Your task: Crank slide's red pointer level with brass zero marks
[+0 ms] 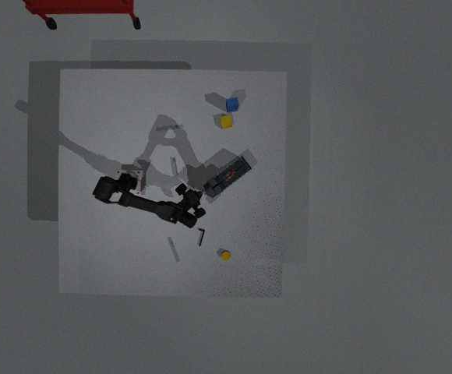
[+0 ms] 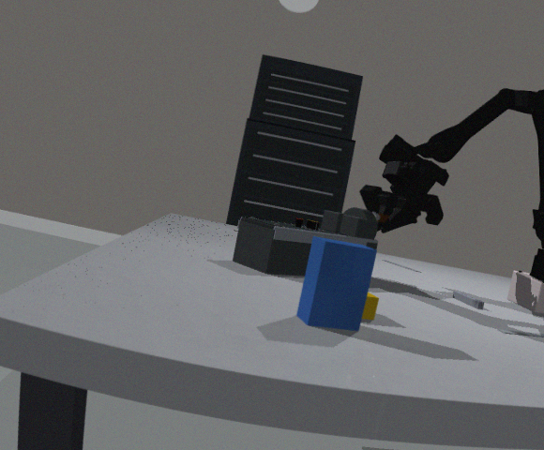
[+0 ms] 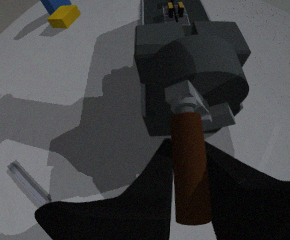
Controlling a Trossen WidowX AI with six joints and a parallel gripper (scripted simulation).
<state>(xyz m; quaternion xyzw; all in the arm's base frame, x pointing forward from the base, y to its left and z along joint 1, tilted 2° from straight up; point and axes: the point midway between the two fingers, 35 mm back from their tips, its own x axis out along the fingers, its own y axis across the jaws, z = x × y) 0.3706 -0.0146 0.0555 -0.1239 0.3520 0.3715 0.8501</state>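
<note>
My gripper tip is 10 mm past the brown crank handle, 10 mm to the left of it and 20 mm below it. The rest, counted from my gripper tip: red pointer: 150 mm ahead, 130 mm to the left, 10 mm below; then black hex key: 30 mm ahead, 240 mm to the right, 90 mm below; then yellow block: 70 mm ahead, 410 mm to the left, 80 mm below.
</note>
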